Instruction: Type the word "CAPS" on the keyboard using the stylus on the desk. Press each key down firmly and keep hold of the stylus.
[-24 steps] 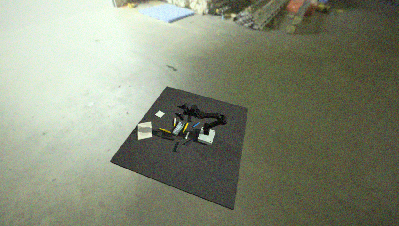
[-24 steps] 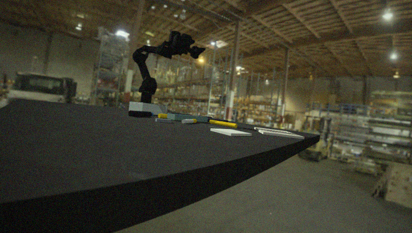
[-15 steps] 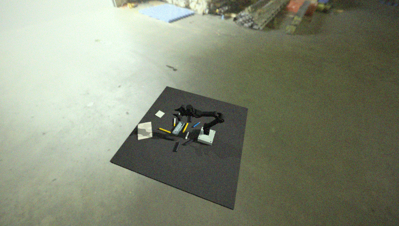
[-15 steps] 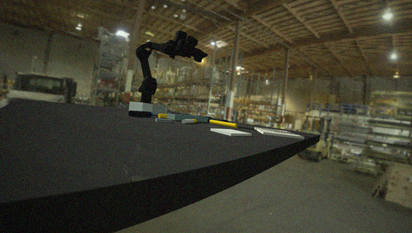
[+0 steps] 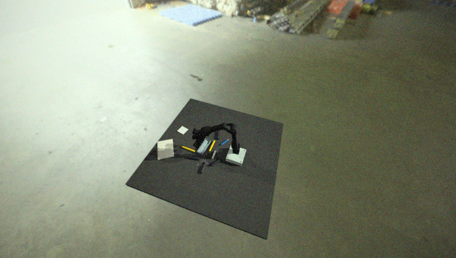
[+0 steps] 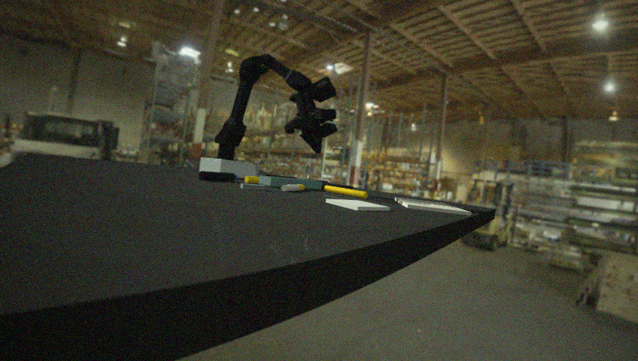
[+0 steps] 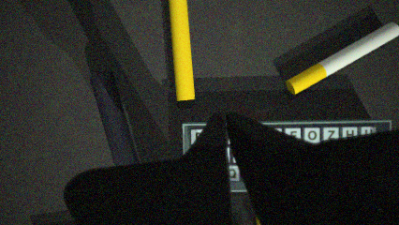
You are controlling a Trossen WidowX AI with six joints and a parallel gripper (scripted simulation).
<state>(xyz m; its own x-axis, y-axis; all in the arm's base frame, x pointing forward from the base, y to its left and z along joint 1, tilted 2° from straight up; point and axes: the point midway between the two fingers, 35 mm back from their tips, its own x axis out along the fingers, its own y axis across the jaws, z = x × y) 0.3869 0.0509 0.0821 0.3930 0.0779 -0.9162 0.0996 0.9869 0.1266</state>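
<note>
Right now my gripper tip is 27 cm past the blue stylus, 19 cm to the left of it and 11 cm above it. From my gripper tip the other things lie so: white marker: 12 cm to the right, 11 cm below, 2 cm ahead; yellow cylinder: 10 cm below, 10 cm ahead, 2 cm to the left.
</note>
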